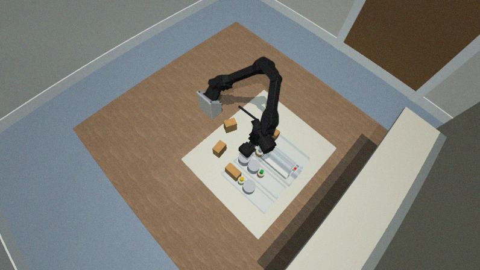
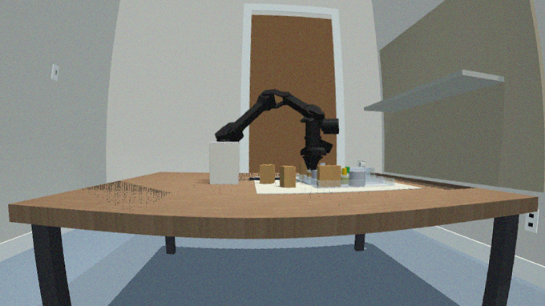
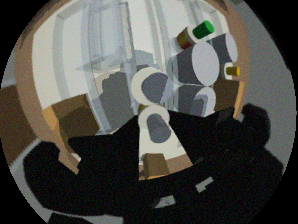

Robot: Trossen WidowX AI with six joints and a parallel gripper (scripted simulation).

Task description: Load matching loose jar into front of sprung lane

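Now: gripper tip 150 mm short of the clear-sided sprung lane, 10 mm to the right of it and 10 mm above it. Also, from my gripper tip: red mark (230 mm ahead, 20 mm to the left, 40 mm above); then black rod (150 mm behind, 160 mm to the left, 30 mm below).
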